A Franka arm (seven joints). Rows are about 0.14 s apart.
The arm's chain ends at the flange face. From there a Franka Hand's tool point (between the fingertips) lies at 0.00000 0.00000 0.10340 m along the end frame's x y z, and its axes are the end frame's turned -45 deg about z.
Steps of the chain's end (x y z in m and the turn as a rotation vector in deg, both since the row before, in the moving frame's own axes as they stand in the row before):
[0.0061 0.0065 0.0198 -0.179 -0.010 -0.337]
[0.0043 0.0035 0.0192 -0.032 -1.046 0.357]
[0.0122 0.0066 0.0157 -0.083 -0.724 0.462]
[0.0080 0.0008 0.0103 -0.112 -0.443 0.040]
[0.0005 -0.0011 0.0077 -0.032 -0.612 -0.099]
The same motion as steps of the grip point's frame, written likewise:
[-0.0005 0.0091 0.0198 -0.120 -0.134 -0.337]
[-0.0008 0.0042 0.0192 0.717 -0.762 0.357]
[0.0029 0.0125 0.0157 0.453 -0.571 0.462]
[0.0044 0.0058 0.0103 0.234 -0.392 0.040]
[0.0003 -0.0012 0.0077 0.410 -0.455 -0.099]

